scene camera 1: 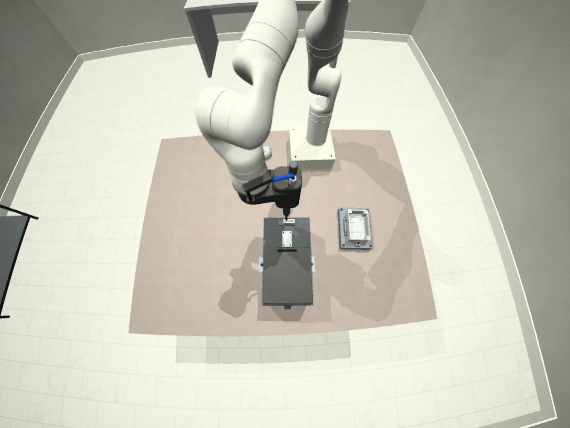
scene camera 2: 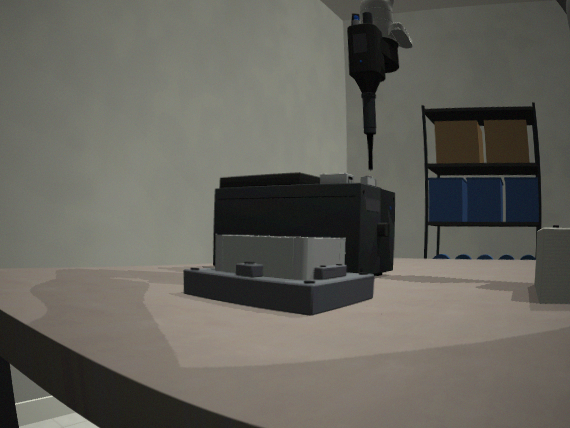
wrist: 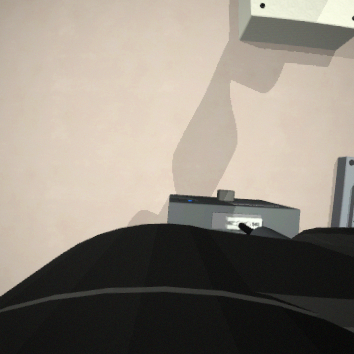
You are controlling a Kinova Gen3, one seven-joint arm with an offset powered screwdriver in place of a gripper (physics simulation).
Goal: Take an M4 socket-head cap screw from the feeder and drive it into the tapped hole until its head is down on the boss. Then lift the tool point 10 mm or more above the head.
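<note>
My screwdriver (scene camera 1: 286,218) (scene camera 2: 370,169) (wrist: 242,227) points straight down. Its bit tip is a little above the small pale pick-up block (scene camera 1: 290,221) (scene camera 2: 368,181) at the end of the dark screw feeder (scene camera 1: 287,280) (scene camera 2: 285,212) (wrist: 190,214). A tiny light spot shows at the tip in scene camera 2, but it is too small to tell whether a screw is on the bit. A light open-topped housing (scene camera 1: 357,226) (scene camera 2: 265,255) sits in a grey fixture plate (scene camera 1: 342,242) (scene camera 2: 250,292) (wrist: 342,195) to the right of the feeder. The tapped hole and its boss cannot be made out.
A pale plate (scene camera 1: 287,239) (scene camera 2: 335,178) lies on the feeder's top, next to the pick-up block. The arm's pale base block (scene camera 1: 312,156) (scene camera 2: 552,265) (wrist: 295,32) stands at the back of the table. A shelf rack (scene camera 2: 480,168) with boxes stands farther off.
</note>
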